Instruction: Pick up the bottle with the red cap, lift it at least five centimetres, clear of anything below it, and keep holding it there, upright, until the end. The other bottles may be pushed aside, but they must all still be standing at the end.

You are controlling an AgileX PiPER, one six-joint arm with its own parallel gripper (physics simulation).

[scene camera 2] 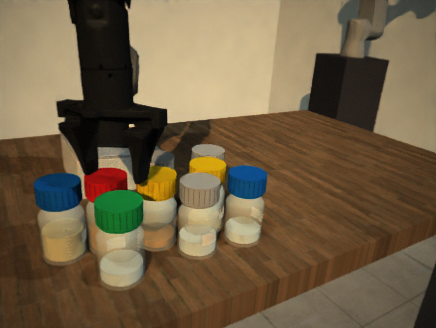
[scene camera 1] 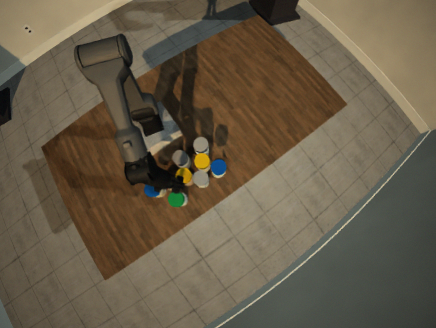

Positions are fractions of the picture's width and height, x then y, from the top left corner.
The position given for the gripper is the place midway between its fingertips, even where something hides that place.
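The robot's scene shows the gripper (scene camera 2: 0.26,0.54) together with a yellow-capped bottle (scene camera 2: 0.37,0.68) and a green-capped bottle (scene camera 2: 0.28,0.73).
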